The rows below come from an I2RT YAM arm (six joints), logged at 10 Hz.
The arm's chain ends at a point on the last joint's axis. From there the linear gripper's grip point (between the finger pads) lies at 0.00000 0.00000 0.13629 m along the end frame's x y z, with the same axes.
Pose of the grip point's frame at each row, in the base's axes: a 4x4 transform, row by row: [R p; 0 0 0 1], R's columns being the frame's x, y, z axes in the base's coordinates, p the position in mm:
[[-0.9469 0.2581 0.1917 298.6], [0.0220 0.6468 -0.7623 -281.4], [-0.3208 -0.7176 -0.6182 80.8], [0 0 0 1]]
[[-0.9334 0.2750 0.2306 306.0], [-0.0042 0.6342 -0.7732 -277.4], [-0.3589 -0.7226 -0.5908 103.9], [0 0 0 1]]
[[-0.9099 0.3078 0.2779 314.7], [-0.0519 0.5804 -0.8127 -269.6], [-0.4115 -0.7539 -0.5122 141.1], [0 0 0 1]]
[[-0.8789 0.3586 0.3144 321.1], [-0.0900 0.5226 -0.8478 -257.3], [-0.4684 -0.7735 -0.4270 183.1], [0 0 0 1]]
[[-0.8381 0.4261 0.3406 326.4], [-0.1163 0.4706 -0.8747 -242.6], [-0.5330 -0.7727 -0.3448 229.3], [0 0 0 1]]
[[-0.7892 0.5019 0.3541 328.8], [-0.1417 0.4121 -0.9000 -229.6], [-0.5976 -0.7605 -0.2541 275.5], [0 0 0 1]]
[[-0.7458 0.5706 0.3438 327.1], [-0.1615 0.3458 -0.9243 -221.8], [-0.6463 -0.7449 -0.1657 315.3], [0 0 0 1]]
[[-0.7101 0.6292 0.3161 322.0], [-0.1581 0.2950 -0.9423 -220.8], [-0.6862 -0.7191 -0.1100 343.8], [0 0 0 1]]
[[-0.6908 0.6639 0.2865 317.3], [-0.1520 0.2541 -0.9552 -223.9], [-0.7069 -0.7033 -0.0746 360.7], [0 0 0 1]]
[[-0.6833 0.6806 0.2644 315.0], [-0.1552 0.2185 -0.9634 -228.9], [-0.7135 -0.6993 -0.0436 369.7], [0 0 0 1]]
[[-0.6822 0.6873 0.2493 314.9], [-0.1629 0.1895 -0.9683 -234.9], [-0.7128 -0.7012 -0.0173 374.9], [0 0 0 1]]
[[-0.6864 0.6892 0.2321 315.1], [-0.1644 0.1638 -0.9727 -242.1], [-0.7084 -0.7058 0.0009 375.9], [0 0 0 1]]
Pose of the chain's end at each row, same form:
[[-0.9469 0.2581 0.1917 272.5], [0.0220 0.6468 -0.7623 -177.5], [-0.3208 -0.7176 -0.6182 165.1], [0 0 0 1]]
[[-0.9334 0.2750 0.2306 274.6], [-0.0042 0.6342 -0.7732 -172.0], [-0.3589 -0.7226 -0.5908 184.4], [0 0 0 1]]
[[-0.9099 0.3078 0.2779 276.8], [-0.0519 0.5804 -0.8127 -158.8], [-0.4115 -0.7539 -0.5122 210.9], [0 0 0 1]]
[[-0.8789 0.3586 0.3144 278.3], [-0.0900 0.5226 -0.8478 -141.8], [-0.4684 -0.7735 -0.4270 241.3], [0 0 0 1]]
[[-0.8381 0.4261 0.3406 280.0], [-0.1163 0.4706 -0.8747 -123.4], [-0.5330 -0.7727 -0.3448 276.3], [0 0 0 1]]
[[-0.7892 0.5019 0.3541 280.5], [-0.1417 0.4121 -0.9000 -106.9], [-0.5976 -0.7605 -0.2541 310.1], [0 0 0 1]]
[[-0.7458 0.5706 0.3438 280.2], [-0.1615 0.3458 -0.9243 -95.8], [-0.6463 -0.7449 -0.1657 337.9], [0 0 0 1]]
[[-0.7101 0.6292 0.3161 278.9], [-0.1581 0.2950 -0.9423 -92.4], [-0.6862 -0.7191 -0.1100 358.8], [0 0 0 1]]
[[-0.6908 0.6639 0.2865 278.3], [-0.1520 0.2541 -0.9552 -93.7], [-0.7069 -0.7033 -0.0746 370.9], [0 0 0 1]]
[[-0.6833 0.6806 0.2644 279.0], [-0.1552 0.2185 -0.9634 -97.6], [-0.7135 -0.6993 -0.0436 375.6], [0 0 0 1]]
[[-0.6822 0.6873 0.2493 280.9], [-0.1629 0.1895 -0.9683 -102.9], [-0.7128 -0.7012 -0.0173 377.3], [0 0 0 1]]
[[-0.6864 0.6892 0.2321 283.5], [-0.1644 0.1638 -0.9727 -109.5], [-0.7084 -0.7058 0.0009 375.8], [0 0 0 1]]

